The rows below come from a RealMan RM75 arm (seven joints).
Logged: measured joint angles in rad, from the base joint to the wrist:
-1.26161 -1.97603 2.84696 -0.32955 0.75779 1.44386 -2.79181
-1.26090 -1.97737 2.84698 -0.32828 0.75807 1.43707 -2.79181
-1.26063 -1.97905 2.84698 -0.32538 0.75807 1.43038 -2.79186
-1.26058 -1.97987 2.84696 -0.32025 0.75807 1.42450 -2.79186
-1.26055 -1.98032 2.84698 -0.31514 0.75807 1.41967 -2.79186
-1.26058 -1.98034 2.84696 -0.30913 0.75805 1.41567 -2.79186
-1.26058 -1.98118 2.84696 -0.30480 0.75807 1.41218 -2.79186
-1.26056 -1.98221 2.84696 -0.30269 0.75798 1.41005 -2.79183
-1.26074 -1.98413 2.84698 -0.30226 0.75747 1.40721 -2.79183
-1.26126 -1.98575 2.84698 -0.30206 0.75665 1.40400 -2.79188
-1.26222 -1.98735 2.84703 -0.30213 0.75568 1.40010 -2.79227
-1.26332 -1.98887 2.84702 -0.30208 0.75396 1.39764 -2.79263
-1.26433 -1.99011 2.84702 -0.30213 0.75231 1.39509 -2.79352
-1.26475 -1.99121 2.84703 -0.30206 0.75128 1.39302 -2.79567
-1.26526 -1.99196 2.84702 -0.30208 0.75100 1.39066 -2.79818
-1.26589 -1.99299 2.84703 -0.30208 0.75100 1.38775 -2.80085
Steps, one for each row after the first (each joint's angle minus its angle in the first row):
0.00071 -0.00134 0.00002 0.00127 0.00028 -0.00679 0.00000
0.00098 -0.00302 0.00002 0.00417 0.00028 -0.01348 -0.00005
0.00103 -0.00384 0.00000 0.00930 0.00028 -0.01936 -0.00005
0.00106 -0.00429 0.00002 0.01441 0.00028 -0.02419 -0.00005
0.00103 -0.00431 0.00000 0.02042 0.00026 -0.02819 -0.00005
0.00103 -0.00515 0.00000 0.02475 0.00028 -0.03168 -0.00005
0.00105 -0.00618 0.00000 0.02686 0.00019 -0.03381 -0.00002
0.00087 -0.00810 0.00002 0.02729 -0.00032 -0.03665 -0.00002
0.00035 -0.00972 0.00002 0.02749 -0.00114 -0.03986 -0.00007
-0.00061 -0.01132 0.00007 0.02742 -0.00211 -0.04376 -0.00046
-0.00171 -0.01284 0.00006 0.02747 -0.00383 -0.04622 -0.00082
-0.00272 -0.01408 0.00006 0.02742 -0.00548 -0.04877 -0.00171
-0.00314 -0.01518 0.00007 0.02749 -0.00651 -0.05084 -0.00386
-0.00365 -0.01593 0.00006 0.02747 -0.00679 -0.05320 -0.00637
-0.00428 -0.01696 0.00007 0.02747 -0.00679 -0.05611 -0.00904

